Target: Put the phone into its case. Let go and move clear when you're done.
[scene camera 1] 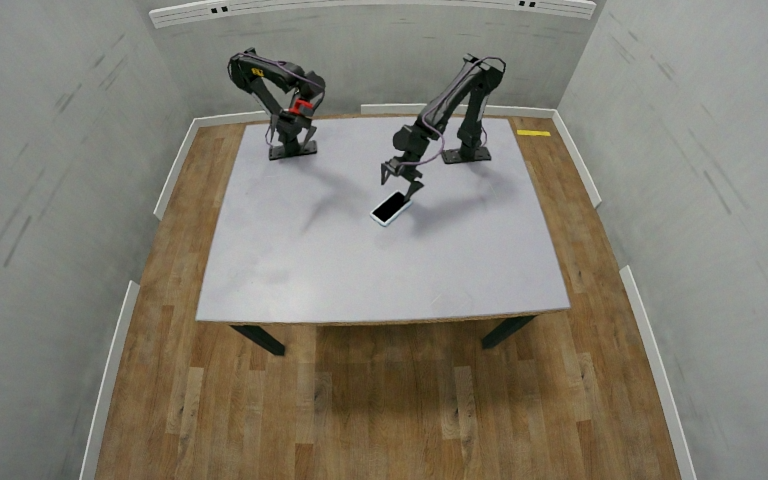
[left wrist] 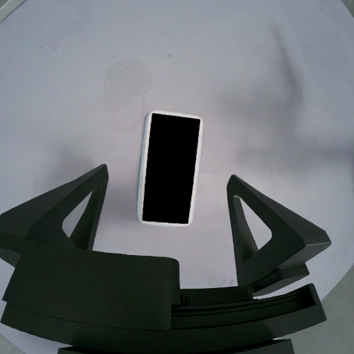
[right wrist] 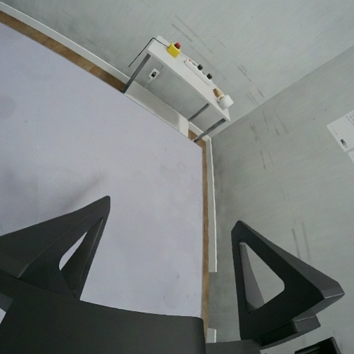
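The phone point(scene camera 1: 390, 207) point(left wrist: 170, 169), with a black screen and white border, lies screen up near the middle of the table. The light blue case point(scene camera 1: 398, 215) point(left wrist: 140, 192) shows as a thin rim around its edge; how fully the phone is seated is too small to tell. My left gripper point(scene camera 1: 394, 191) point(left wrist: 169, 175) is open above the phone's far end, its fingers on either side of the phone in the left wrist view, apart from it. My right gripper point(scene camera 1: 288, 143) point(right wrist: 175, 216) is open and empty near its own base, away from the phone.
The grey-white table point(scene camera 1: 339, 271) point(right wrist: 150, 175) carries both arm bases at its far edge. In the right wrist view a narrow white side table point(right wrist: 192, 82) stands beyond the table edge with a yellow box point(right wrist: 173, 49) on it. Grey walls surround the table.
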